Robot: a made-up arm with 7 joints.
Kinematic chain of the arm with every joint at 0, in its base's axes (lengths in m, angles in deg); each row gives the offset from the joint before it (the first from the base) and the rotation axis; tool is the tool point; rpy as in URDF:
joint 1: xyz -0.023 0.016 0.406 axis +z
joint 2: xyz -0.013 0 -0.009 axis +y
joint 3: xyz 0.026 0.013 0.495 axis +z
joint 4: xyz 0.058 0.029 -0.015 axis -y
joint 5: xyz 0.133 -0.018 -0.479 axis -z
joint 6: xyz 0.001 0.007 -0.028 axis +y
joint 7: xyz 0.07 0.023 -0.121 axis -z
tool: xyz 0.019 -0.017 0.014 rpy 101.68 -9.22 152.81
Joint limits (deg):
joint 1: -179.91..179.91
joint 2: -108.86..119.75
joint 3: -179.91..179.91
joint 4: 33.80..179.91
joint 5: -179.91..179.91
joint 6: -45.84..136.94
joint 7: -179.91..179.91
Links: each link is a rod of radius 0.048 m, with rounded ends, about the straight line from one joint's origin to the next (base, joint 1, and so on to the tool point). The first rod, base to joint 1, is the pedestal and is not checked.
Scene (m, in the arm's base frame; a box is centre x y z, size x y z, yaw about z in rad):
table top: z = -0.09
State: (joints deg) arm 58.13 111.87 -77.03 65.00 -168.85 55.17 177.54
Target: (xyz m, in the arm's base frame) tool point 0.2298 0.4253 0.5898
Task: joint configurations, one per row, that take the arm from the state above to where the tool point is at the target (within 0.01 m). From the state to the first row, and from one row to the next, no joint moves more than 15 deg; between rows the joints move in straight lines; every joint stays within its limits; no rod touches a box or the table.
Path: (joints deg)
1: 71.74 113.45 -84.90 58.76 -166.58 55.74 177.52
2: 85.35 115.02 -92.77 52.52 -164.32 56.32 177.51
3: 98.96 116.60 -100.64 46.28 -162.05 56.89 177.49
4: 112.58 118.17 -108.50 40.04 -159.79 57.47 177.48
5: 126.19 119.75 -116.37 33.80 -157.52 58.04 177.46

